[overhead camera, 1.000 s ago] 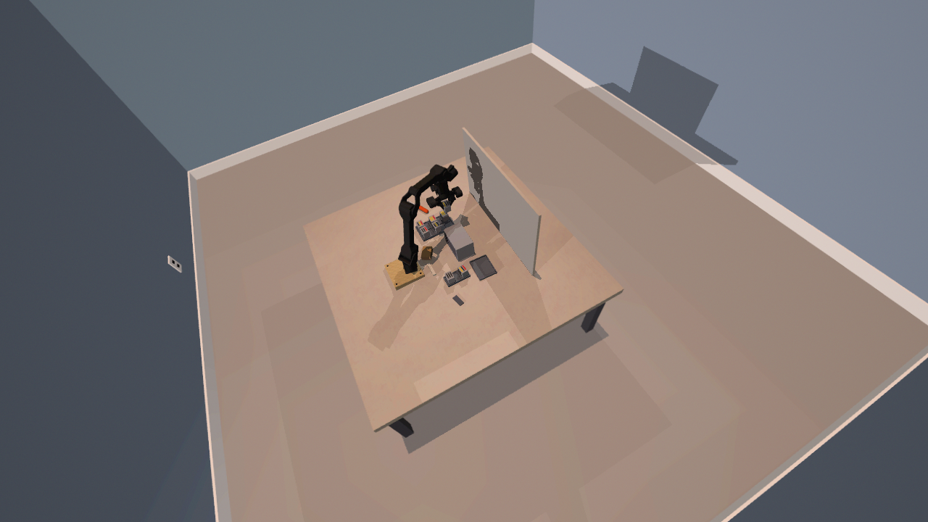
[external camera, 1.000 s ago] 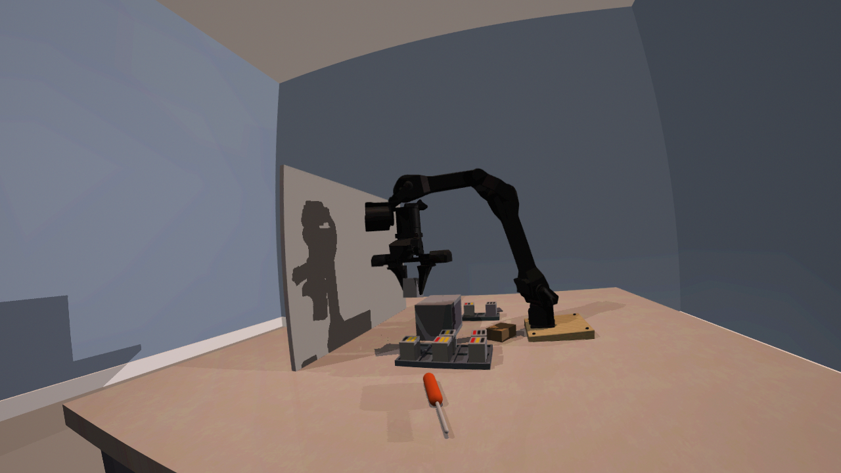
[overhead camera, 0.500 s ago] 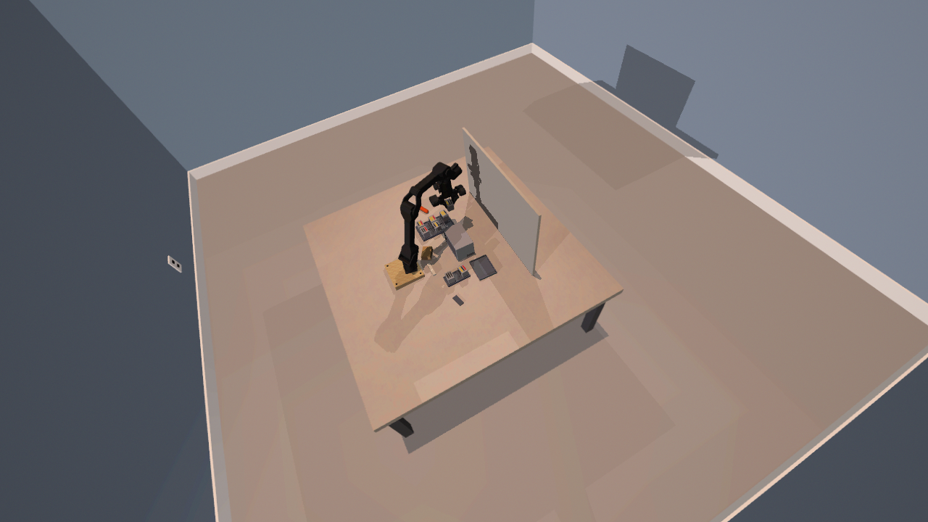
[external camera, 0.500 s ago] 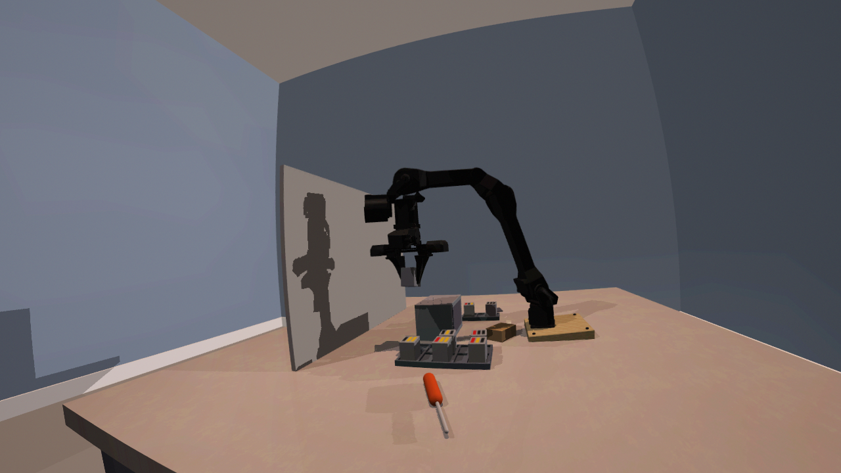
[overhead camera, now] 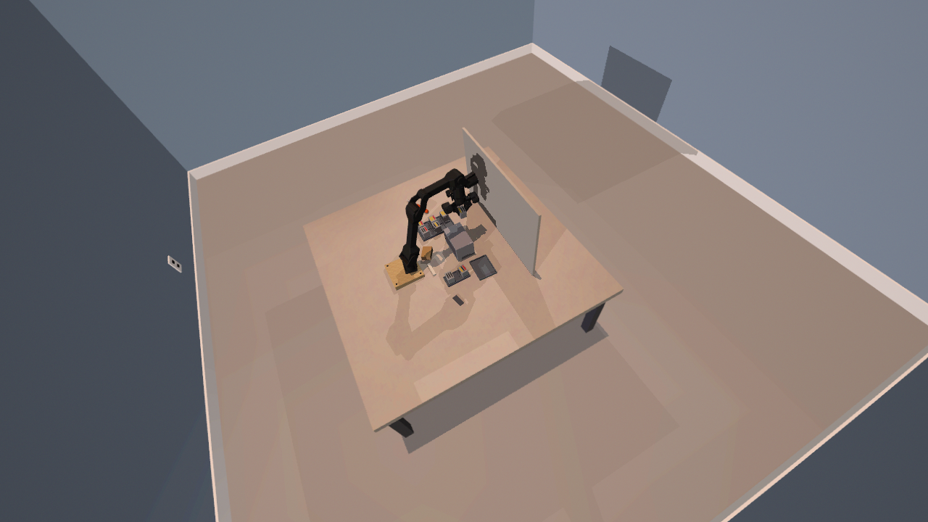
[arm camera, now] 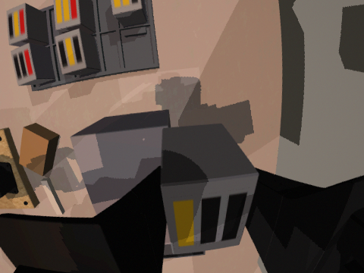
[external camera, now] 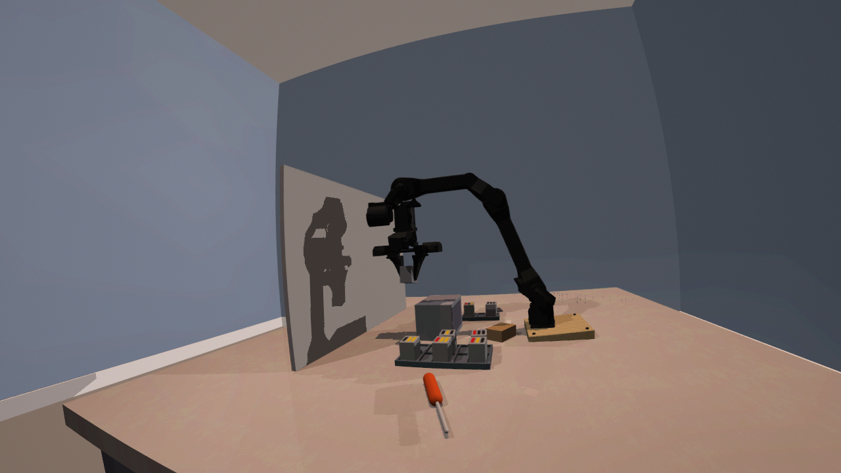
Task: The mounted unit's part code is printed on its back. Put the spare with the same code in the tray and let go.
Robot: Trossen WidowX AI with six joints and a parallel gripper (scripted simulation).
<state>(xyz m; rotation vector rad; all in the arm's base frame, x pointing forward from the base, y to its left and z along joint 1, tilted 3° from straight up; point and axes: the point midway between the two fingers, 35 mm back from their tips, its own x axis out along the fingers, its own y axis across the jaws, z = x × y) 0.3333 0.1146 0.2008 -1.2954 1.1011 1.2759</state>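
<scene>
Right now the dark tray is 25 cm to the right of my gripper tip, 16 cm below it and 2 cm ahead of it. Round my gripper tip: grey mounted unit (11 cm below, 7 cm to the right, 6 cm behind); then tall upright panel (19 cm ahead, 6 cm above, 4 cm to the right); then small brown block (24 cm behind, 15 cm below, 6 cm to the right).
</scene>
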